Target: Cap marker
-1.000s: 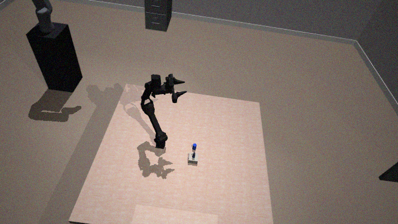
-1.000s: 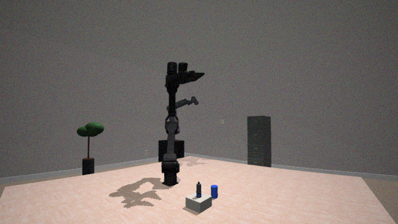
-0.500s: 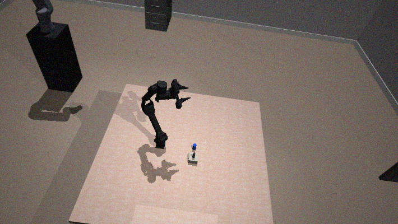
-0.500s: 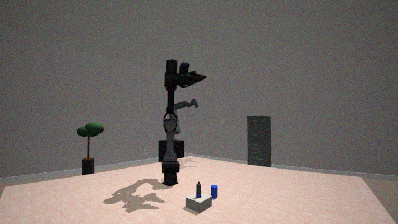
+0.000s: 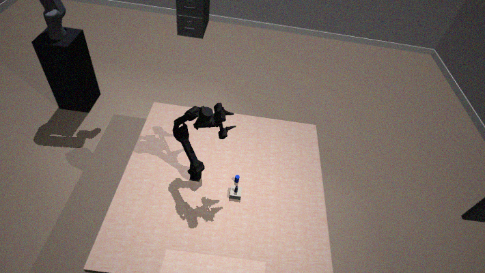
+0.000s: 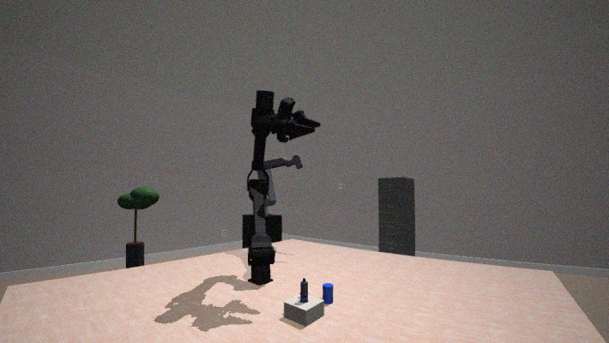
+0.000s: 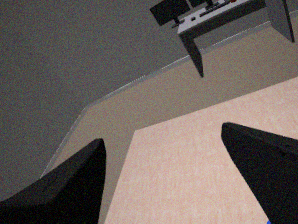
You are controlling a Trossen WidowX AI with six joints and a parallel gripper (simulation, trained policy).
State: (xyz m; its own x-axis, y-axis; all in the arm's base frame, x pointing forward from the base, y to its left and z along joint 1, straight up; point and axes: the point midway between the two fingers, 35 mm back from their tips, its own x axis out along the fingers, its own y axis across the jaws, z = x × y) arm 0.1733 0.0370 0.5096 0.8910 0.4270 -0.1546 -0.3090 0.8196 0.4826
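Now: the blue cap 48 cm below my gripper tip, 6 cm ahead of it and 4 cm to the right of it. Also, from my gripper tip: holder block (49 cm below, 14 cm to the right, 7 cm ahead).
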